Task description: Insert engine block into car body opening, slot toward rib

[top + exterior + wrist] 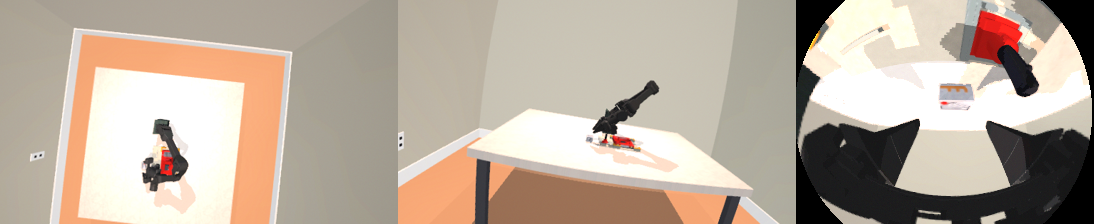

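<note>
The grey engine block lies 50 mm below my gripper tip and 20 mm to the right of it.
</note>
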